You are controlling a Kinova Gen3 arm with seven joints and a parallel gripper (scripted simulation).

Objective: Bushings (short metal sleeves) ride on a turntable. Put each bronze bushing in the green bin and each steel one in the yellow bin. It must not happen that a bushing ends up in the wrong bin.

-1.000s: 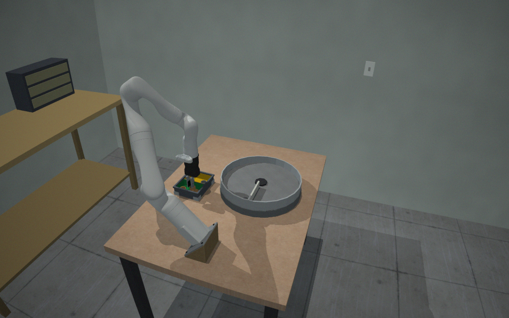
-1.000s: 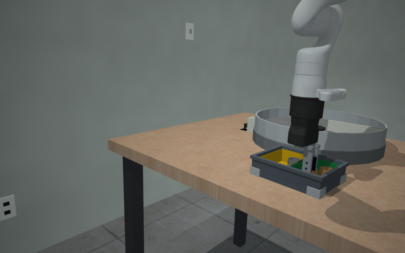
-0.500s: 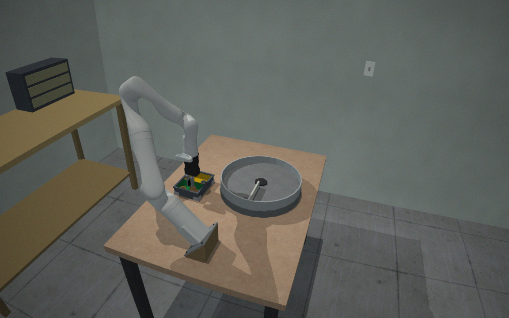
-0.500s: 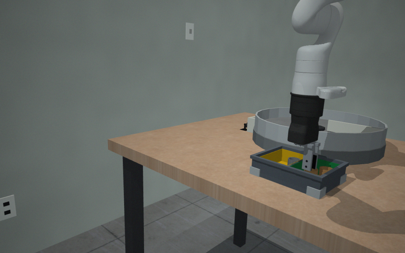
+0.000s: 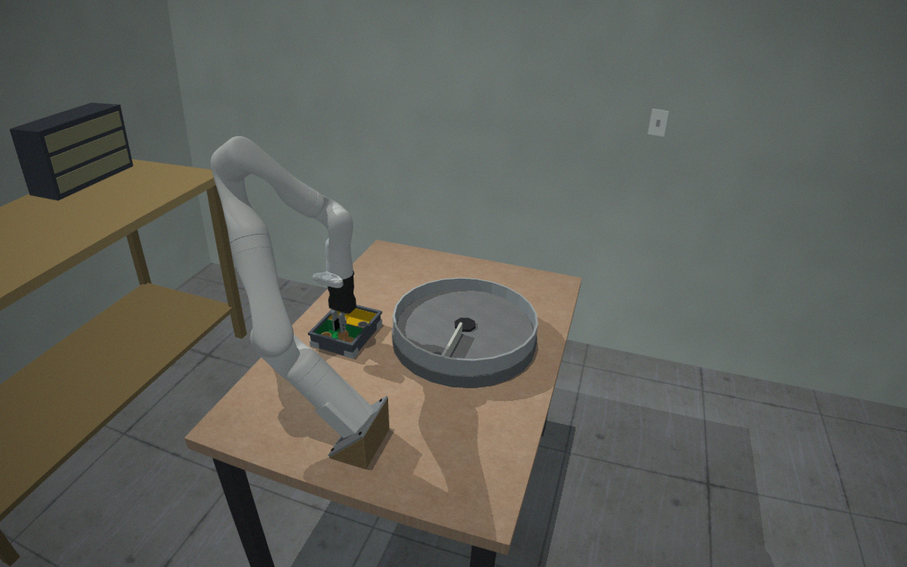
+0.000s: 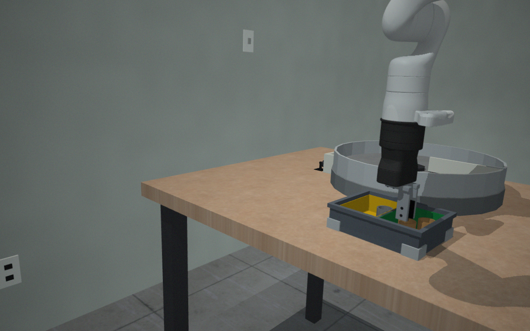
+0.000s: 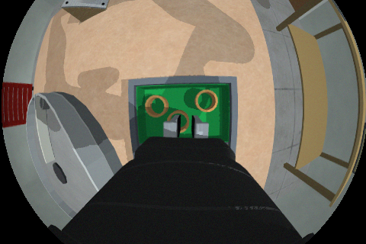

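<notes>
Right now the bin tray is 30 mm ahead of my hand and 30 mm below it. Also, from my hand: grey turntable: 180 mm ahead, 320 mm to the right.
</notes>
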